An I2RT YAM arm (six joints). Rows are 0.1 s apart.
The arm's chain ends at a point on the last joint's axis. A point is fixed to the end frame.
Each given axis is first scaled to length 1.
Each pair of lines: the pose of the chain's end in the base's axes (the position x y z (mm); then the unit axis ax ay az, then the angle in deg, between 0 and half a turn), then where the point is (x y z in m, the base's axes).
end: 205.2 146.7 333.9 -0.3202 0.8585 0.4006 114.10
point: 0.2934 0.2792 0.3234
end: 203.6 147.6 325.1 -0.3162 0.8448 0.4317 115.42
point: 0.2863 0.2838 0.3182
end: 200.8 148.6 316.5 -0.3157 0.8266 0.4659 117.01
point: 0.2764 0.2890 0.3140
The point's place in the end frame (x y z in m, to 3 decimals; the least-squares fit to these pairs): -0.016 0.015 0.158
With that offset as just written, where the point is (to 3 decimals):
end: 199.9 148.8 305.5 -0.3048 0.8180 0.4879 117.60
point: 0.273 0.290 0.307
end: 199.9 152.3 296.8 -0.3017 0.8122 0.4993 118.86
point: 0.271 0.295 0.299
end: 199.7 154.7 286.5 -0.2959 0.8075 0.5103 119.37
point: 0.269 0.298 0.291
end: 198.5 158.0 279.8 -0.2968 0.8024 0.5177 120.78
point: 0.265 0.303 0.283
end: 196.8 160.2 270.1 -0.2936 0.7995 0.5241 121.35
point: 0.262 0.306 0.274
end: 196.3 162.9 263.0 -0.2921 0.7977 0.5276 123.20
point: 0.259 0.310 0.265
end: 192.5 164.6 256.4 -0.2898 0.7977 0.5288 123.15
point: 0.255 0.311 0.259
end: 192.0 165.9 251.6 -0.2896 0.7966 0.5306 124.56
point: 0.253 0.313 0.252
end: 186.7 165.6 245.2 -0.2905 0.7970 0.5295 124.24
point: 0.248 0.313 0.246
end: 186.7 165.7 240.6 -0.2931 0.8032 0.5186 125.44
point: 0.247 0.313 0.237
